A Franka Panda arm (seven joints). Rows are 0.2 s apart.
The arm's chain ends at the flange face. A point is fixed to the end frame.
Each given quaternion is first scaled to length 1.
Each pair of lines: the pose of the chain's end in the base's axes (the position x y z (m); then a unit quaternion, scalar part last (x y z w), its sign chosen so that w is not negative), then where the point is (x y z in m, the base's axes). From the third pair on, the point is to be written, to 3 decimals.
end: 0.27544 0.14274 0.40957 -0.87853 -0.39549 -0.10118 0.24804
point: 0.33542 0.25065 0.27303
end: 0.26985 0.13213 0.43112 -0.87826 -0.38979 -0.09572 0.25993
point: 0.32738 0.24220 0.29525
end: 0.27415 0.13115 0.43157 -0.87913 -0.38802 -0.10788 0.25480
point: 0.336 0.241 0.297
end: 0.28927 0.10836 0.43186 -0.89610 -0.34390 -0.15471 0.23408
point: 0.373 0.209 0.303
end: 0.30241 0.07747 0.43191 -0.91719 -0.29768 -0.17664 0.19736
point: 0.402 0.161 0.302
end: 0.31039 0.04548 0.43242 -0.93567 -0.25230 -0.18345 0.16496
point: 0.419 0.112 0.300
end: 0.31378 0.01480 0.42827 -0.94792 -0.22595 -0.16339 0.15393
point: 0.420 0.072 0.289
